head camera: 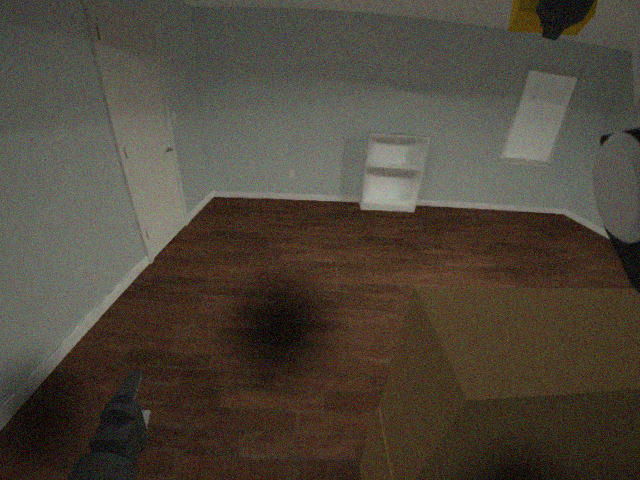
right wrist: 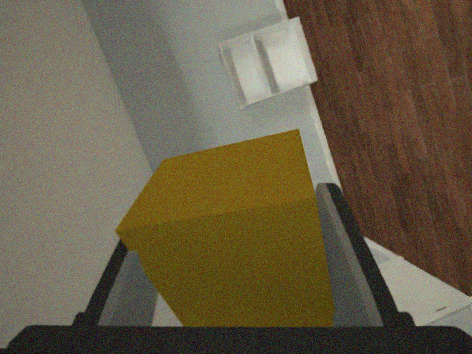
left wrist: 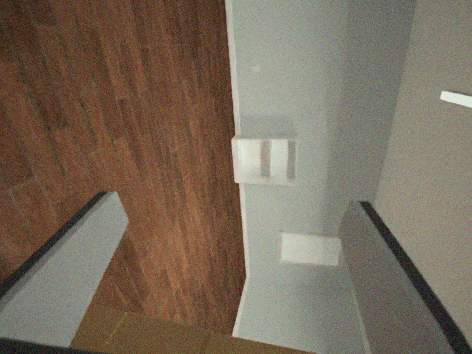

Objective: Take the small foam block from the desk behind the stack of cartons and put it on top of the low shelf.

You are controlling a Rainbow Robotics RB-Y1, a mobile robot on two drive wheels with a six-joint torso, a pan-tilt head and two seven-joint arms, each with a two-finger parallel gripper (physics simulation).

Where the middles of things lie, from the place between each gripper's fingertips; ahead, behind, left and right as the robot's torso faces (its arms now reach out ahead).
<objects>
My left hand is 150 mm short of the yellow foam block [right wrist: 230, 236], 630 mm to the left of it and 650 mm below it.
I see my right gripper 2 cm to the right of the yellow foam block and 1 cm past it.
</objects>
